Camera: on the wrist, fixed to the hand. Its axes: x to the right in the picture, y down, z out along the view.
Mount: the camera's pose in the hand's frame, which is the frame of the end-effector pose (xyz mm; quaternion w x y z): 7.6 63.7 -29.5 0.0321 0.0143 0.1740 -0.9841
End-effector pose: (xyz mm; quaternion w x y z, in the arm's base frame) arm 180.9 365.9 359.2 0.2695 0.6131 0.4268 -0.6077
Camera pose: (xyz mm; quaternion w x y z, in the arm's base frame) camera 249.5 361.2 343.2 0.6724 0.2907 -0.6553 0.1842
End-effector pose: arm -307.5 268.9 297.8 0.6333 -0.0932 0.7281 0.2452
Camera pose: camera -363.2 311.1 308.0 0.1363 -0.7531 0.0454 -0.6420
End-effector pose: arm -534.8 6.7 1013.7 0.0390 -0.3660 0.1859 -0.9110
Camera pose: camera -564.6 -44.8 975.7 0.9224 0.0356 0.3605 0.1340
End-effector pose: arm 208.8 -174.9 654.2 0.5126 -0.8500 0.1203 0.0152
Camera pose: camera 199.3 -230.5 611.8 0.0226 -0.1410 -0.7432 -0.6536
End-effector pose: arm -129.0 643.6 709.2 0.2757 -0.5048 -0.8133 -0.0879
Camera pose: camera -65.6 667.3 729.2 0.0711 0.8034 -0.4762 -0.3503
